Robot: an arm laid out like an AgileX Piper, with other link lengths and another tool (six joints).
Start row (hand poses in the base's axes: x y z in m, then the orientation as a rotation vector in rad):
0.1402 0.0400 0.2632 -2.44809 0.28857 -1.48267
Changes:
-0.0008 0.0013 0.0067 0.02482 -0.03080 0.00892
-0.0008 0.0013 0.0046 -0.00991 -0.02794 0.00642
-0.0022 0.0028 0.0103 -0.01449 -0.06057 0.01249
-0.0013 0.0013 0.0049 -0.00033 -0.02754 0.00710
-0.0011 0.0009 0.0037 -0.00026 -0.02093 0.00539
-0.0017 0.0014 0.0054 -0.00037 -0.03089 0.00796
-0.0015 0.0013 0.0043 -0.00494 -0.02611 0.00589
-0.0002 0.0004 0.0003 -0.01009 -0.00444 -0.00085
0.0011 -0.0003 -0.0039 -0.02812 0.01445 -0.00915
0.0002 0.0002 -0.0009 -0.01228 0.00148 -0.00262
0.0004 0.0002 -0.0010 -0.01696 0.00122 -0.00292
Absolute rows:
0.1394 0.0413 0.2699 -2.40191 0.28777 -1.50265
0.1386 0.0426 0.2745 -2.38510 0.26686 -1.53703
0.1364 0.0454 0.2848 -2.34197 0.22802 -1.60774
0.1351 0.0467 0.2897 -2.31668 0.21330 -1.63570
0.1340 0.0476 0.2934 -2.29724 0.20212 -1.65669
0.1323 0.0490 0.2988 -2.26817 0.18564 -1.68725
0.1308 0.0503 0.3031 -2.24681 0.16897 -1.71528
0.1306 0.0507 0.3034 -2.25024 0.16065 -1.72520
0.1317 0.0504 0.2995 -2.28588 0.15098 -1.72665
0.1319 0.0506 0.2986 -2.29670 0.14412 -1.73192
0.1323 0.0508 0.2976 -2.31067 0.13359 -1.73975

